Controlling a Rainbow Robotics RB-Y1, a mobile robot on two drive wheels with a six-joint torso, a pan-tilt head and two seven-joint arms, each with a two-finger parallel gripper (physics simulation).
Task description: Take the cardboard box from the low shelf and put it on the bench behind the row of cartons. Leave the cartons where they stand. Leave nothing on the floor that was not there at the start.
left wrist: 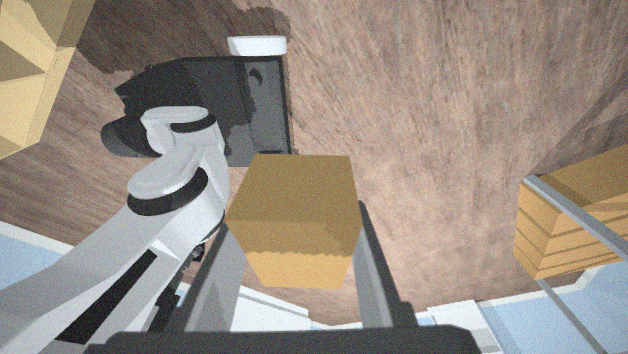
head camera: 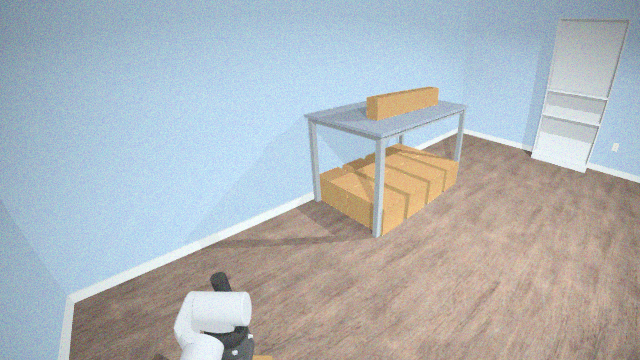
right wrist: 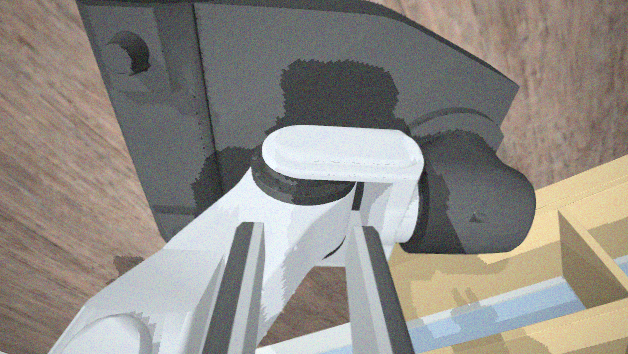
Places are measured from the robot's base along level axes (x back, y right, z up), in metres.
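Pixels of known places: left gripper, fingertip midpoint: [left wrist: 299, 210]; right gripper, fingertip midpoint: [right wrist: 306, 241].
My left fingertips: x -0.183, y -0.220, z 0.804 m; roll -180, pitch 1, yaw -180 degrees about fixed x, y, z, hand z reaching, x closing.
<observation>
Behind a point stands the place of what it marks.
The cardboard box [left wrist: 295, 200] {x -0.184, y -0.245, z 0.818 m} is between the fingers of my left gripper [left wrist: 299, 210] {x -0.183, y -0.220, z 0.804 m}, which is shut on it above the floor. A sliver of the box [head camera: 263, 358] {x -0.205, y -0.176, z 0.829 m} shows at the bottom edge of the head view, beside my left arm. My right gripper [right wrist: 306, 241] {x 0.223, y 0.213, z 0.536 m} is open and empty, its fingers a little apart. The grey bench [head camera: 340, 120] {x -2.029, y 0.212, z 0.915 m} stands against the wall, out beyond my left arm. The row of cartons [head camera: 405, 104] {x -2.190, y 0.817, z 0.995 m} stands lengthwise on its top. Much of the bench top behind the row is hidden.
Several cartons [head camera: 395, 180] {x -2.137, y 0.739, z 0.271 m} [left wrist: 560, 240] {x -1.964, y 0.816, z 0.271 m} fill the space under the bench, between its legs. The low wooden shelf [left wrist: 25, 115] {x 1.176, y -0.022, z 0.080 m} [right wrist: 585, 260] {x 0.940, y -0.264, z 0.189 m} is close by my base. A tall white shelf unit [head camera: 560, 150] {x -2.890, y 3.756, z 0.158 m} stands at the far right of the head view. Floor lies before the bench.
</observation>
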